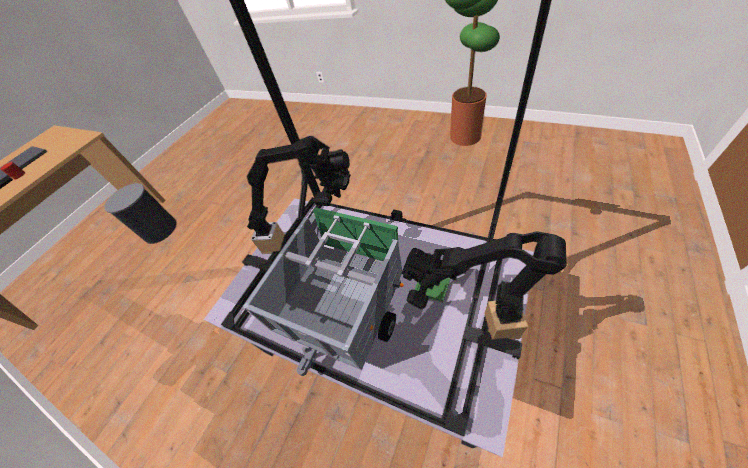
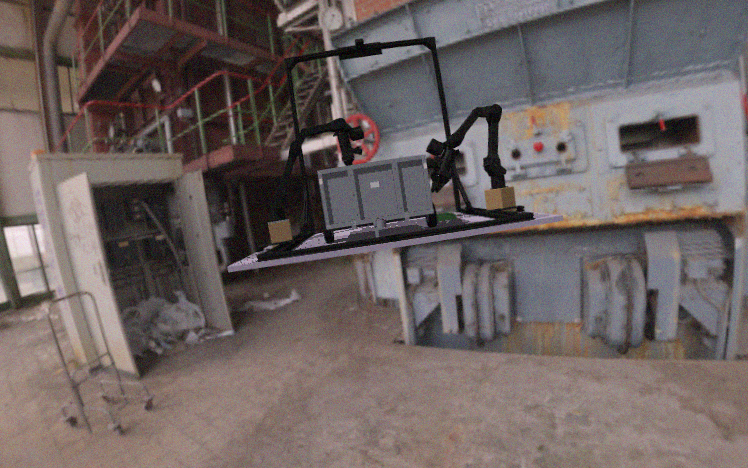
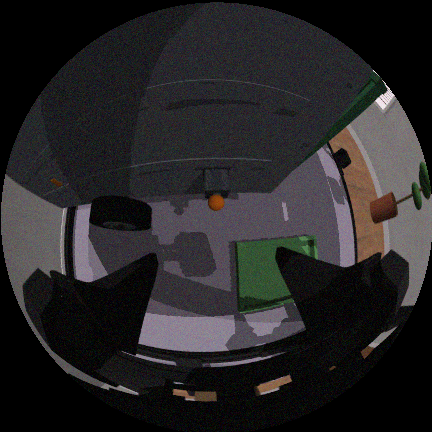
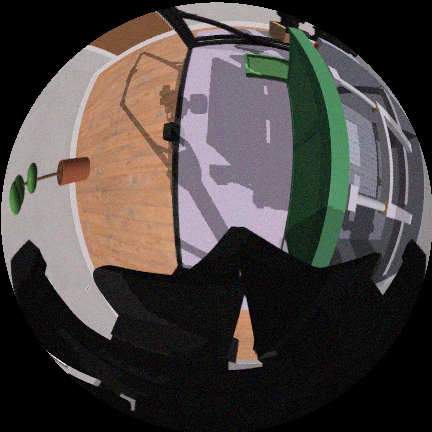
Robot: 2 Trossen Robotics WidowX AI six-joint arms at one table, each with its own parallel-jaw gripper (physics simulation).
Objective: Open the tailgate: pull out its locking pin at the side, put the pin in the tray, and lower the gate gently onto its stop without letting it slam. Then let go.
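Frame: origin at the left arm's base, x ahead, y left, z up, level; metres.
Seen in the pictures: left gripper, fingertip midpoint: (image 1: 413,286) (image 2: 434,192) (image 3: 217,257); right gripper, fingertip midpoint: (image 1: 339,197) (image 4: 236,233); left arm's base, origin of the base link: (image 1: 507,313) (image 2: 498,188); right arm's base, origin of the base link: (image 1: 263,230) (image 2: 278,220).
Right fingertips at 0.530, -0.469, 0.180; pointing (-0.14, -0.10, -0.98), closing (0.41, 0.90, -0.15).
Offsets run from my right fingertips to a thing's middle, as dx, dy, dz.
The green tailgate (image 1: 380,241) (image 3: 353,114) (image 4: 340,150) stands upright at the far end of the grey trailer (image 1: 353,353) (image 2: 375,190). The locking pin's orange knob (image 1: 401,285) (image 3: 216,202) sits at a bracket low on the trailer's side; its shaft is hidden. The green tray @[-0.326, +0.255, -0.285] (image 1: 439,289) (image 3: 260,275) (image 4: 267,66) lies on the mat beside the trailer and holds no pin. My left gripper (image 1: 411,282) (image 3: 217,257) is open and empty beside the trailer, facing the knob. My right gripper (image 1: 337,193) (image 4: 236,233) is shut and empty, above and outside the tailgate.
A white rail frame (image 1: 342,238) (image 4: 390,145) spans the trailer's top near the tailgate. A black wheel @[-0.126, +0.442, -0.244] (image 1: 386,326) (image 3: 120,212) stands on the knob's side. Black frame bars (image 1: 408,417) edge the mat, and tall posts (image 1: 522,115) rise at the far corners.
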